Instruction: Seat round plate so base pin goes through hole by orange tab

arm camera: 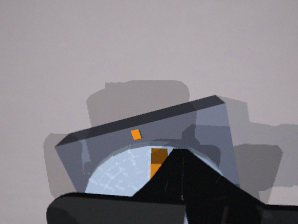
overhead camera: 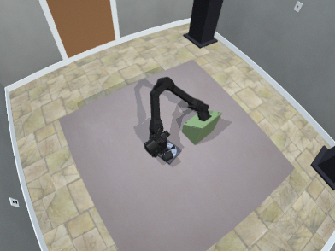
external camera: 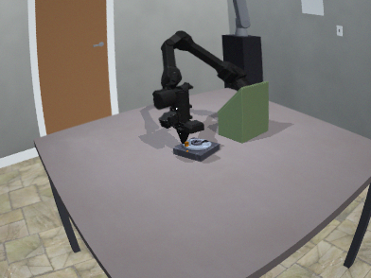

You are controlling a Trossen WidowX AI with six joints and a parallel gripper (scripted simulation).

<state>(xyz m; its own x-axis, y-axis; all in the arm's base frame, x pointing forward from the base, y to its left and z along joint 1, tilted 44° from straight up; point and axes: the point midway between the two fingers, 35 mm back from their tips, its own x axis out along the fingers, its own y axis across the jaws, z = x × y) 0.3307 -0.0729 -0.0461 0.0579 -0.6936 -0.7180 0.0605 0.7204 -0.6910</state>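
Now: the pale round plate 5 cm behind my hand, 1 cm to the left of it and 4 cm below it.
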